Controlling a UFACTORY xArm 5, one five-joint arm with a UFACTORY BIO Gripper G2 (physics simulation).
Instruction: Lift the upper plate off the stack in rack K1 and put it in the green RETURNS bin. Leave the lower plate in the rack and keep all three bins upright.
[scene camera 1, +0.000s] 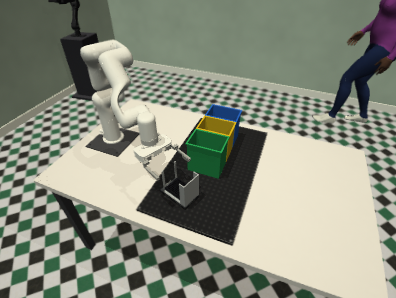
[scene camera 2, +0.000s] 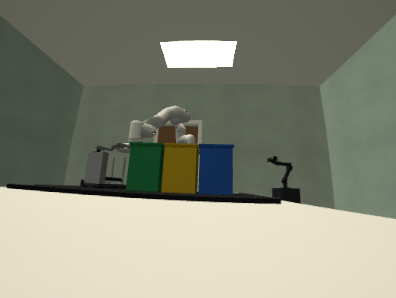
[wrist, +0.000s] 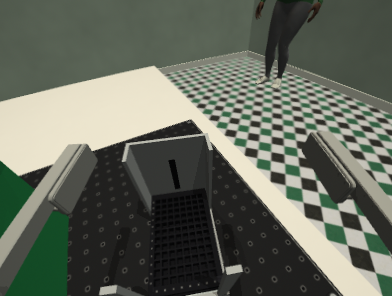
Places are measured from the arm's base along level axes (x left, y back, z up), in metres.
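Where they show: hand, its tool point: (scene camera 1: 171, 166) (scene camera 2: 109, 146) (wrist: 198, 171); arm's base, origin of its link: (scene camera 1: 113, 137).
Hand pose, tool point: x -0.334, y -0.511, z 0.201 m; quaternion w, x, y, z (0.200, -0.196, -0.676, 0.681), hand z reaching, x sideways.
Each offset is from my tool point to the top centre of the thing. Level surfaces: height alone.
Rack K1 {dx +0.017, dy -0.021, dz -0.044 m} (scene camera 1: 190, 192) (scene camera 2: 96, 168) (wrist: 152, 172) is a grey holder with a tall slotted end wall and two slim posts. A black gridded plate {dx +0.013, dy -0.030, dz -0.148 m} (wrist: 181, 235) lies flat in it; the lower plate cannot be made out under it. My gripper (scene camera 1: 173, 168) (wrist: 202, 175) is open and empty, above the rack's post side, with its fingers spread wider than the rack. In scene camera 2 the gripper is partly hidden. The green bin {dx +0.231, dy -0.103, dz -0.015 m} (scene camera 1: 206, 162) (scene camera 2: 145, 167) (wrist: 37, 240) stands upright beside the rack, near one finger in the wrist view.
The yellow bin {dx +0.363, dy -0.118, dz -0.015 m} (scene camera 1: 218, 126) (scene camera 2: 180, 169) and the blue bin {dx +0.495, dy -0.134, dz -0.015 m} (scene camera 1: 225, 114) (scene camera 2: 216, 170) stand upright in a row beyond the green one. Rack and bins are on a black perforated mat {dz -0.195 m} (scene camera 1: 220, 215) (wrist: 272, 250) near the table's edge. A person (scene camera 1: 362, 65) (wrist: 282, 37) stands beyond the table.
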